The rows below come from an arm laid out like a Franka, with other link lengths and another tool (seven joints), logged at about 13 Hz.
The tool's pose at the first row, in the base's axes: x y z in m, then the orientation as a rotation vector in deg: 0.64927 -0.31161 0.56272 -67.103 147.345 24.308
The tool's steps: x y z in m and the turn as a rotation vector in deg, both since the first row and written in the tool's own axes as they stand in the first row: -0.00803 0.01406 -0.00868 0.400 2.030 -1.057; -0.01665 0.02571 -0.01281 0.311 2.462 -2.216; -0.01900 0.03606 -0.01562 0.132 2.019 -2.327; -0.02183 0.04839 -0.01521 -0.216 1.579 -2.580; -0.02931 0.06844 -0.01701 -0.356 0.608 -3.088; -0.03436 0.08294 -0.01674 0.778 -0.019 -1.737; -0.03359 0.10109 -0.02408 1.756 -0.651 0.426; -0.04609 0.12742 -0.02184 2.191 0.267 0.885; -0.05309 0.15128 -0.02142 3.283 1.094 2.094; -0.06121 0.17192 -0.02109 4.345 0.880 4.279; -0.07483 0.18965 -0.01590 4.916 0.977 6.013; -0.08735 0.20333 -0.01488 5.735 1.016 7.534; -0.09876 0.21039 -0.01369 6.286 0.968 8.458; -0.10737 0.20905 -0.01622 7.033 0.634 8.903
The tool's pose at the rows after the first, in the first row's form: 0.64243 -0.30059 0.57573 -69.306 148.285 22.550; 0.63841 -0.28896 0.58443 -70.993 147.826 22.194; 0.63160 -0.28192 0.58940 -70.963 147.391 22.629; 0.62402 -0.27210 0.59189 -71.168 146.869 23.254; 0.61316 -0.25510 0.59926 -71.333 145.700 23.797; 0.60530 -0.24246 0.60302 -68.966 146.049 22.895; 0.58996 -0.23436 0.61213 -65.654 146.929 22.380; 0.57801 -0.20847 0.61860 -65.394 147.975 21.456; 0.56424 -0.18857 0.62432 -63.918 149.370 19.856; 0.55362 -0.16996 0.63007 -60.708 150.497 19.017; 0.54935 -0.14760 0.63298 -58.366 151.611 18.573; 0.54692 -0.13010 0.63870 -56.169 152.473 17.779; 0.54887 -0.11745 0.64289 -54.778 152.911 17.261; 0.55499 -0.11338 0.64821 -53.807 152.771 16.533
